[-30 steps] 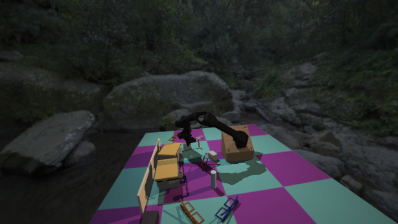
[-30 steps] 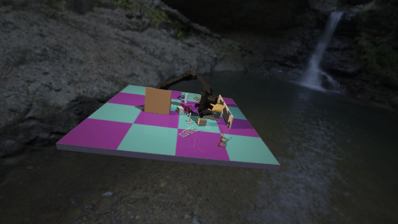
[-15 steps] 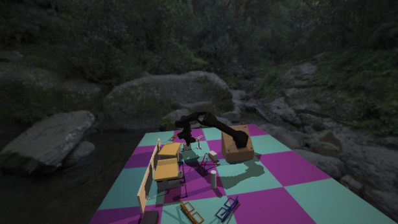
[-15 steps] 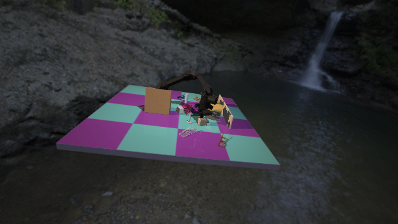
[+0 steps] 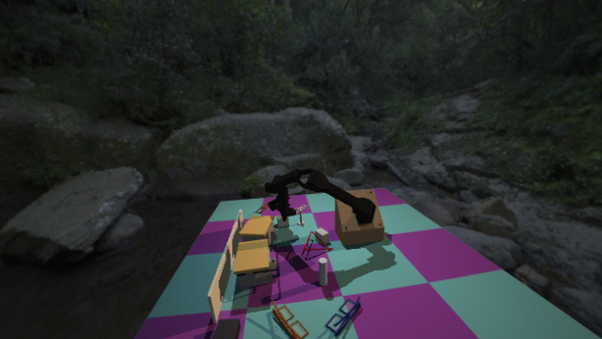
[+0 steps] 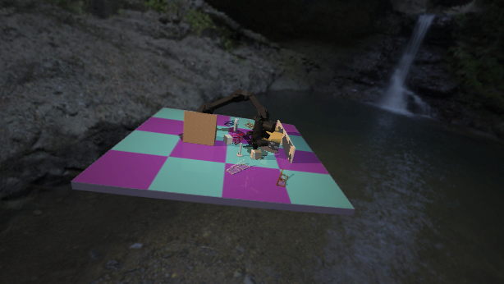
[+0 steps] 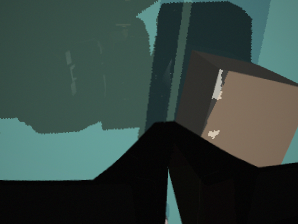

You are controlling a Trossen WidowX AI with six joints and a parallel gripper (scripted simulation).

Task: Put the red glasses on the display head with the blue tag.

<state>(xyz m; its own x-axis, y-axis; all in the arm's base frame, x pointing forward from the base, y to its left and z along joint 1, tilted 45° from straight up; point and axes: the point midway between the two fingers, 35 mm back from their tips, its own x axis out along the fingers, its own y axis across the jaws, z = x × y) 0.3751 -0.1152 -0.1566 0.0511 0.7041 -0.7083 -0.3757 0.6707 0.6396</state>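
Now: the red glasses 130 mm behind my gripper tip, 230 mm to the left of it and 20 mm below it. Also, from my gripper tip: tall pale board (250 mm ahead, 250 mm to the left, 20 mm above).
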